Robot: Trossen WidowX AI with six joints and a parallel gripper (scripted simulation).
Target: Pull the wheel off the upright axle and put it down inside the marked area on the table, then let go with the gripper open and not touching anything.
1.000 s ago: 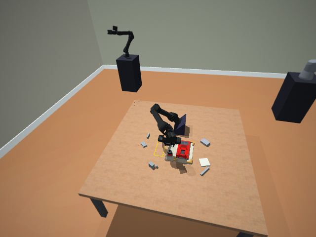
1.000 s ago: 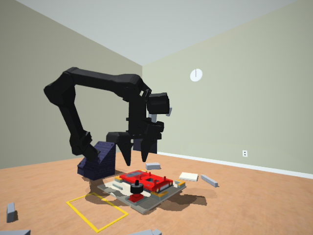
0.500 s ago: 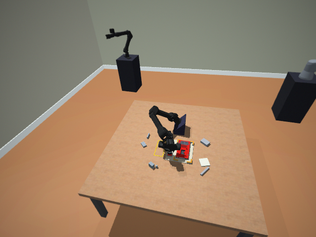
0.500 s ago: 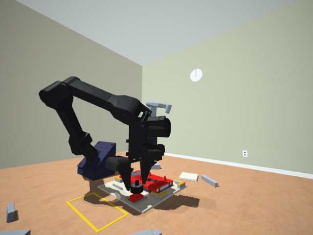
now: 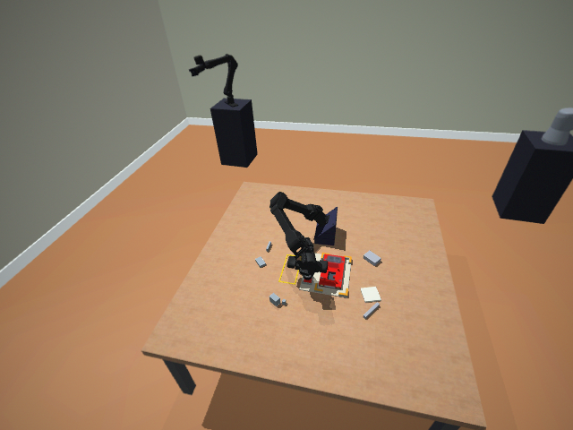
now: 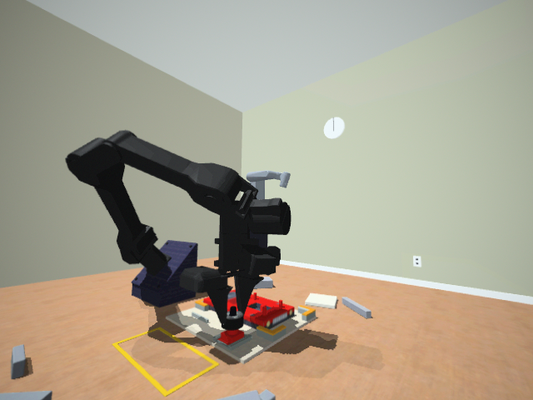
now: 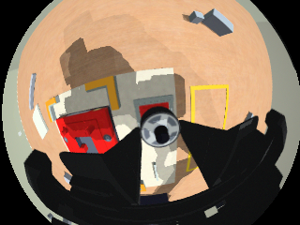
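Now: the dark axle right at my gripper tip. Round my gripper tip: cream tile: 1 cm ahead, 30 cm to the left, 3 cm below; then base plate: 6 cm behind, 10 cm to the left, 3 cm below; then black wheel: right at my gripper tip.
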